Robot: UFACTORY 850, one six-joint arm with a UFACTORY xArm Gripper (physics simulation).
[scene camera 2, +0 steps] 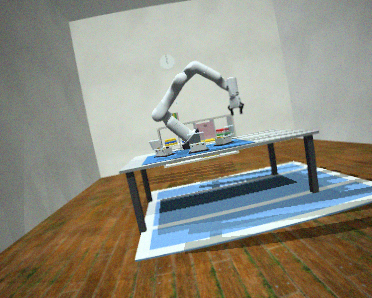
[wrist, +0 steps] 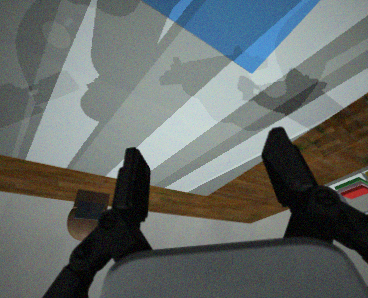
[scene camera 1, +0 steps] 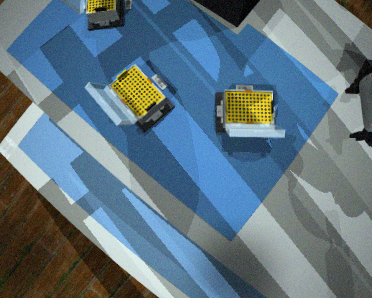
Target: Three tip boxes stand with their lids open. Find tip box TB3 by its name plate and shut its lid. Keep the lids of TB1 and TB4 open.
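In scene camera 1, one tip box with yellow rack stands at right, its clear lid open toward the bottom. A second box stands turned at centre-left, its lid open toward the lower left. A third box is cut off at the top, its lid open on the left. Their name plates are too blurred to read. Small boxes show in scene camera 2. My gripper is open and empty, high above the table, right of the right-hand box.
The boxes stand on a blue mat on the pale table. The dark robot base is at the top of scene camera 1. A pink panel stands behind the boxes. Table edges lie below my fingers in the wrist view.
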